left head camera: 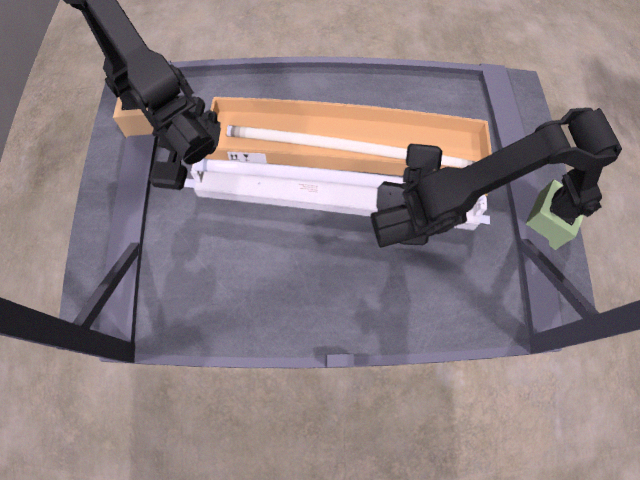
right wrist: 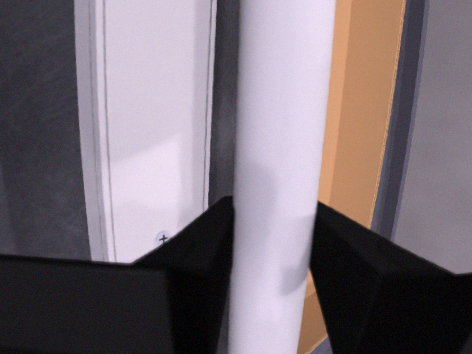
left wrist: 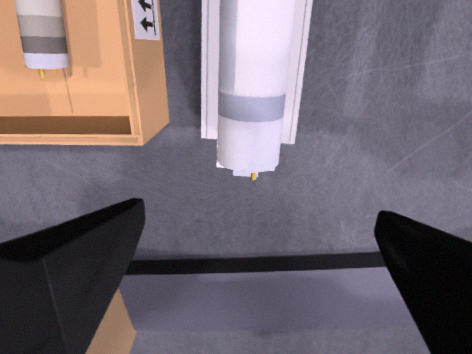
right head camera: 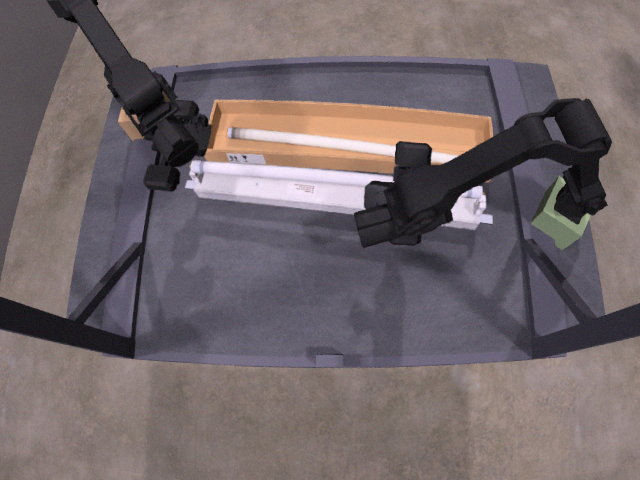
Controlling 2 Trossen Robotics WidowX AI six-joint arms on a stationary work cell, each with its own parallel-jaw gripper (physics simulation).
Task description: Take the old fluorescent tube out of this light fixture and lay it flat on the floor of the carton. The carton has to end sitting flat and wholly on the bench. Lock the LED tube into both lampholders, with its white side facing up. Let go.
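Observation:
The LED tube (left head camera: 289, 171) (right head camera: 268, 170) (left wrist: 257, 60) (right wrist: 280, 125) is held above the white light fixture (left head camera: 279, 192) (right head camera: 268, 192) (left wrist: 210, 75) (right wrist: 145, 75), roughly along it. Its near end covers most of one lampholder in the left wrist view; one pin shows. My right gripper (left head camera: 418, 196) (right head camera: 409, 196) (right wrist: 269, 209) is shut on this tube toward the fixture's right part. The other lampholder (left head camera: 483, 205) (right head camera: 481, 204) shows at the right. My left gripper (left head camera: 190, 149) (right head camera: 180, 153) (left wrist: 260, 216) is open and empty beyond the tube's left end. The old tube (left head camera: 320, 140) (right head camera: 320, 141) (left wrist: 42, 25) lies inside the carton (left head camera: 351, 113) (right head camera: 351, 112) (left wrist: 150, 95) (right wrist: 370, 100).
The carton stands behind the fixture on the bench (left head camera: 258, 289) (right head camera: 258, 289). A smaller cardboard box (left head camera: 136, 124) (right head camera: 129, 126) (left wrist: 117, 330) is partly under my left arm. A green block (left head camera: 547, 222) (right head camera: 555, 222) is beneath my right arm at the right. Dark frame bars cross both front corners.

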